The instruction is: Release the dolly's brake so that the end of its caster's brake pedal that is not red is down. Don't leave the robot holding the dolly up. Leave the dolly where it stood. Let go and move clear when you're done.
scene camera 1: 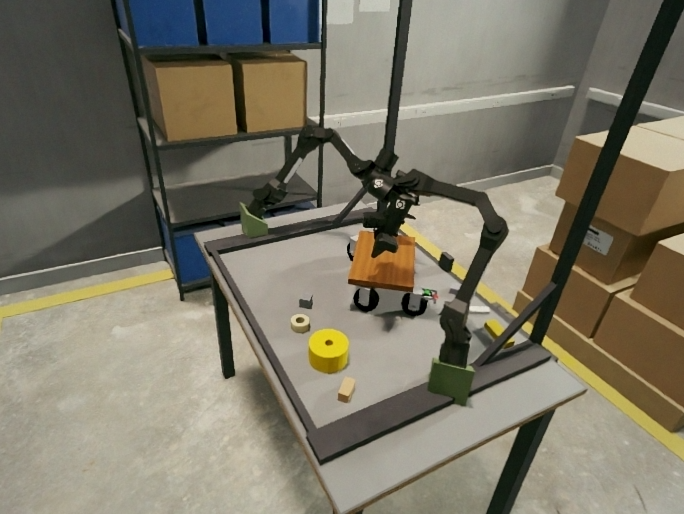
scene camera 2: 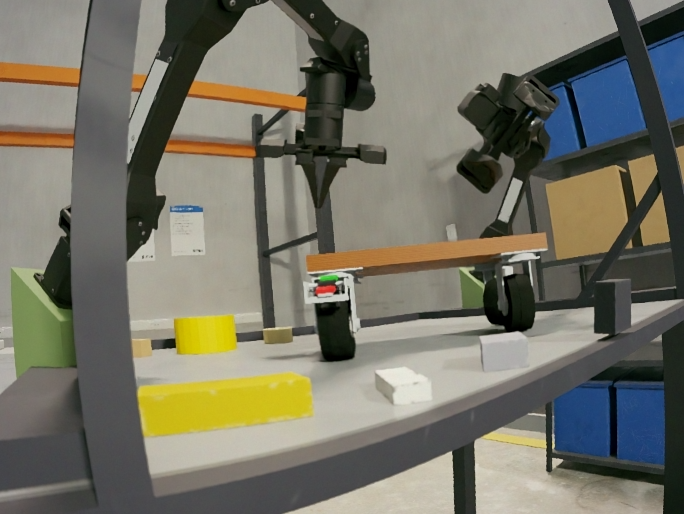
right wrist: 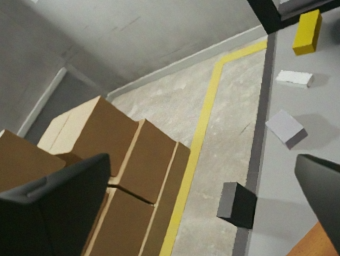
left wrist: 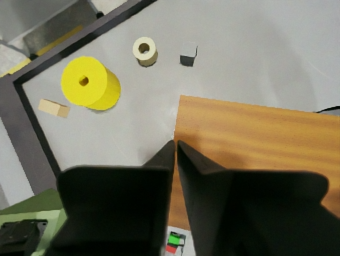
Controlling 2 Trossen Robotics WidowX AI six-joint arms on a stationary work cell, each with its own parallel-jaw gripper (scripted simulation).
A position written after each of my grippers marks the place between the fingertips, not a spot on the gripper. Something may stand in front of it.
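My left gripper (scene camera 1: 372, 257), (scene camera 2: 318, 208), (left wrist: 175, 145). My right gripper (scene camera 2: 516, 135), (right wrist: 203, 163). White block (scene camera 2: 400, 386), out of frame in the left wrist view.
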